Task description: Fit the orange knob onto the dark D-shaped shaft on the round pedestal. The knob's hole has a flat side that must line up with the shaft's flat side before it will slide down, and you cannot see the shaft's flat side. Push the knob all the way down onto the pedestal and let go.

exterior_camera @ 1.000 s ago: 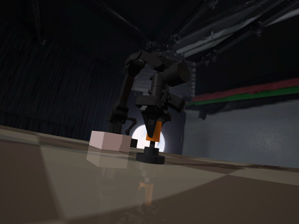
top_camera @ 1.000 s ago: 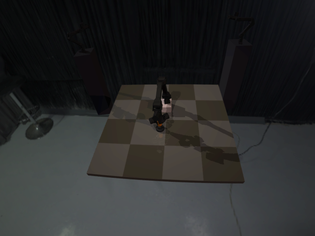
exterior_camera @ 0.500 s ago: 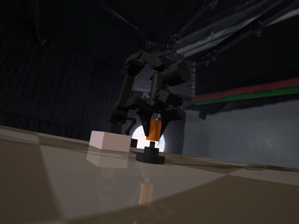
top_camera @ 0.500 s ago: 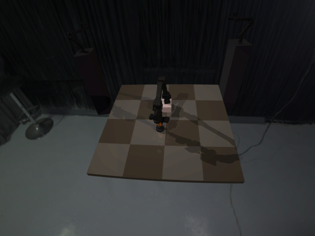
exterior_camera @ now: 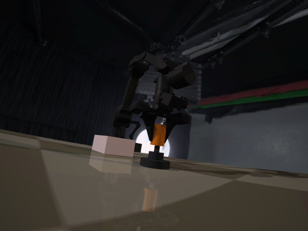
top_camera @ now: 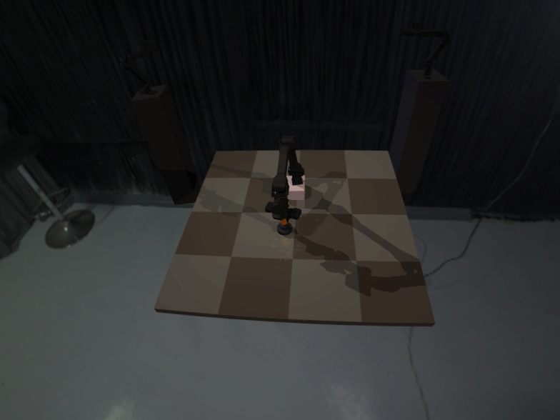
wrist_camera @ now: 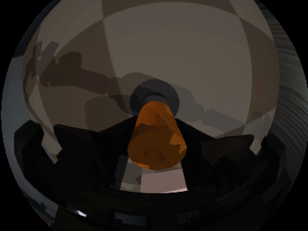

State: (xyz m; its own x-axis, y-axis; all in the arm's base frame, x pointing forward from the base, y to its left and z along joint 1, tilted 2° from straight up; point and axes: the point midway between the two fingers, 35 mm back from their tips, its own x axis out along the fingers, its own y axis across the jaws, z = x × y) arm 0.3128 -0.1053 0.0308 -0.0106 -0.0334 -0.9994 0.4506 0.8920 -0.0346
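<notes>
The orange knob lies 2 cm above my gripper tip. The rest, counted from my gripper tip: dark pedestal 4 cm below.
</notes>
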